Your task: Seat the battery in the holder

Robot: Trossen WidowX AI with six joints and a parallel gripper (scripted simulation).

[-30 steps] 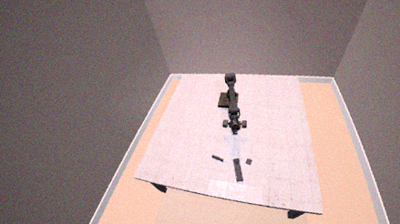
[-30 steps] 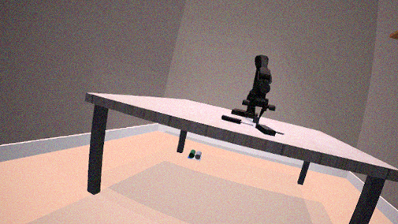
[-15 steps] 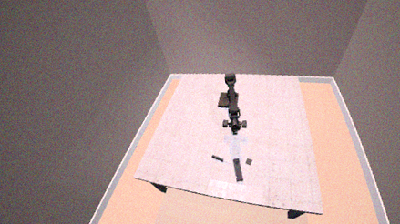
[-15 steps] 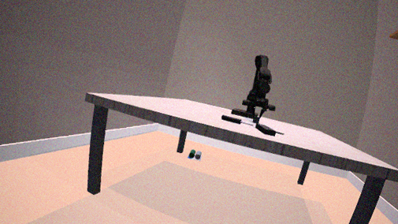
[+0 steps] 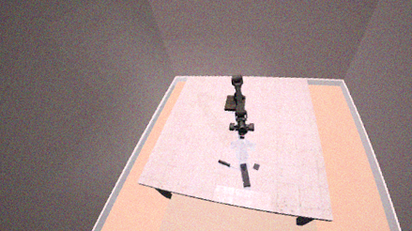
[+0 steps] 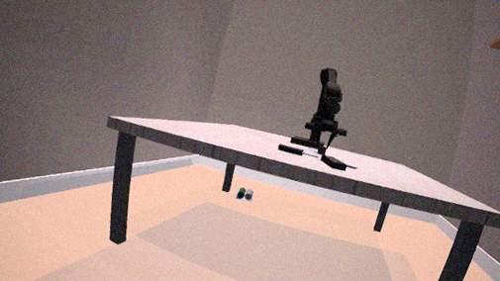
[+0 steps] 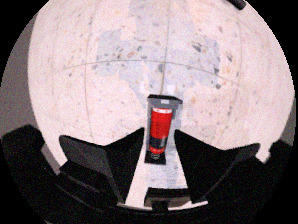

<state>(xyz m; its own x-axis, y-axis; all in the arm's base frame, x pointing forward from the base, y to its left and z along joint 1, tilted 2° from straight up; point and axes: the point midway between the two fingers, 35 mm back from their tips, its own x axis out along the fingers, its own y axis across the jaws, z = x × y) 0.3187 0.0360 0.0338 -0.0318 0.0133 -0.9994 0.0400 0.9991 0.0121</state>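
The battery is 10 mm below my gripper tip.
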